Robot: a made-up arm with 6 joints.
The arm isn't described. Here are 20 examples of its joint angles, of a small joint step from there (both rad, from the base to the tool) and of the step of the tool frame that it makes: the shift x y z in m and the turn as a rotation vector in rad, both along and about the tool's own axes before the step.
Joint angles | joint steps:
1: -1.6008 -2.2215 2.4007 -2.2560 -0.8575 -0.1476 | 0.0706 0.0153 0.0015 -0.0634 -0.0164 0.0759
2: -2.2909 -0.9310 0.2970 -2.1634 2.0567 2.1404 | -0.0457 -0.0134 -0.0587 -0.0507 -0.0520 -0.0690
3: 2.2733 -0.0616 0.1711 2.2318 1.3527 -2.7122 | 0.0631 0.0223 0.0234 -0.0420 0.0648 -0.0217
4: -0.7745 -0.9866 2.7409 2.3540 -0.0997 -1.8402 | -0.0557 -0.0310 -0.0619 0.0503 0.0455 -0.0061
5: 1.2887 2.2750 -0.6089 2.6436 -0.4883 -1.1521 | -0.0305 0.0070 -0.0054 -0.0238 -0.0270 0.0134
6: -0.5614 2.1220 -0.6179 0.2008 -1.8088 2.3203 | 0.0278 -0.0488 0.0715 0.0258 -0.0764 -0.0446
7: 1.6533 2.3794 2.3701 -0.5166 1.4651 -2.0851 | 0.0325 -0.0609 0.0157 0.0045 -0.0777 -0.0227
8: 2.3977 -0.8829 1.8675 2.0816 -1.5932 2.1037 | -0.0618 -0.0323 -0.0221 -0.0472 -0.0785 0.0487
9: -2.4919 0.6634 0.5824 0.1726 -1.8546 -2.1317 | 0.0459 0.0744 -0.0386 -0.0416 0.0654 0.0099
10: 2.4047 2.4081 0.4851 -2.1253 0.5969 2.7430 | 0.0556 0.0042 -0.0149 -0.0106 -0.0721 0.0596
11: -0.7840 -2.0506 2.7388 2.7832 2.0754 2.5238 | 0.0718 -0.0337 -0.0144 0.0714 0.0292 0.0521
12: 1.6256 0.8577 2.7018 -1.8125 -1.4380 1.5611 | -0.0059 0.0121 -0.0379 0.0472 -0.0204 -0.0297
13: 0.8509 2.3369 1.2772 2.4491 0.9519 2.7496 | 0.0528 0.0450 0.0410 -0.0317 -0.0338 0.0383
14: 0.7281 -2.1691 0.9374 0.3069 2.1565 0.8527 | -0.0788 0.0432 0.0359 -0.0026 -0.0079 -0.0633
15: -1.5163 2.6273 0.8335 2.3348 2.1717 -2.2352 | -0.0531 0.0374 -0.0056 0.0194 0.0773 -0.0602
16: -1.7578 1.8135 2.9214 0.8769 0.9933 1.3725 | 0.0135 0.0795 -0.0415 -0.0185 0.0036 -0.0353
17: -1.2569 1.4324 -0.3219 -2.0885 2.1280 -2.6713 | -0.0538 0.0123 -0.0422 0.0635 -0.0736 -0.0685
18: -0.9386 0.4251 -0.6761 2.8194 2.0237 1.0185 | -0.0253 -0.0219 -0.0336 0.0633 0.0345 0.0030
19: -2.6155 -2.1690 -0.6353 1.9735 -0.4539 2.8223 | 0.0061 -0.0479 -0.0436 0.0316 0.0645 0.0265
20: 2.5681 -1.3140 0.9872 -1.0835 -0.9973 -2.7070 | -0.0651 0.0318 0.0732 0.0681 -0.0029 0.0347
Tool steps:
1: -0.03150 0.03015 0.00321 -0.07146 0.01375 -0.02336
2: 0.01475 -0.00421 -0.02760 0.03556 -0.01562 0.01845
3: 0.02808 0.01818 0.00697 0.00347 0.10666 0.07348
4: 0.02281 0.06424 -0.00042 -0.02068 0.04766 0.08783
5: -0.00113 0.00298 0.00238 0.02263 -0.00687 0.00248
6: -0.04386 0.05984 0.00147 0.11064 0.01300 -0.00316
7: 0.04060 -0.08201 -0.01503 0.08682 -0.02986 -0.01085
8: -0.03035 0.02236 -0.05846 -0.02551 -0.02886 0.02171
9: 0.09377 -0.02517 -0.07383 -0.07186 -0.00237 -0.05419
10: 0.00795 0.00751 -0.01535 -0.10619 -0.02443 -0.00422
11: -0.02286 -0.00675 0.02633 0.00555 -0.09627 -0.08859
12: -0.01282 0.00487 -0.03804 0.08301 0.04249 0.00563
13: 0.04258 -0.01623 -0.01858 -0.06196 0.00112 -0.00405
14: 0.00455 0.09527 0.03348 0.13336 -0.01499 -0.01594
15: 0.00159 -0.04446 0.00435 0.05436 0.06643 0.10551
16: -0.07094 0.05228 0.05963 0.11600 -0.01434 0.09774
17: 0.03047 0.01015 0.02793 0.02343 -0.05881 -0.03767
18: 0.02050 0.00964 0.01689 0.01716 -0.05645 -0.00027
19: -0.02398 -0.00470 0.00446 -0.02916 0.06746 -0.03280
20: 0.02969 -0.04474 0.00347 -0.15815 0.00262 0.03314
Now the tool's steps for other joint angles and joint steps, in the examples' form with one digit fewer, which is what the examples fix.
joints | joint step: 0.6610 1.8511 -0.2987 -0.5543 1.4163 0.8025 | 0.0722 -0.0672 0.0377 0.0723 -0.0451 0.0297
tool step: 0.0429 0.0108 0.0738 -0.0738 -0.1102 0.0785
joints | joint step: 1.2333 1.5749 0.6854 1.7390 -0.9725 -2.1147 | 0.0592 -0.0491 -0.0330 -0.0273 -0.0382 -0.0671
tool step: -0.0561 0.0462 0.0076 0.0645 -0.0345 0.0326
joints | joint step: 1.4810 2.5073 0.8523 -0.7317 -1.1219 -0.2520 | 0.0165 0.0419 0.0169 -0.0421 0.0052 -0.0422
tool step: 0.0276 -0.0251 0.0154 0.0697 0.0037 0.0194
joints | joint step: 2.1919 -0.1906 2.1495 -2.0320 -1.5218 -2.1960 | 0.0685 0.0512 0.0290 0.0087 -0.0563 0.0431
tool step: -0.0465 0.0156 0.0148 -0.0303 0.0292 -0.0423
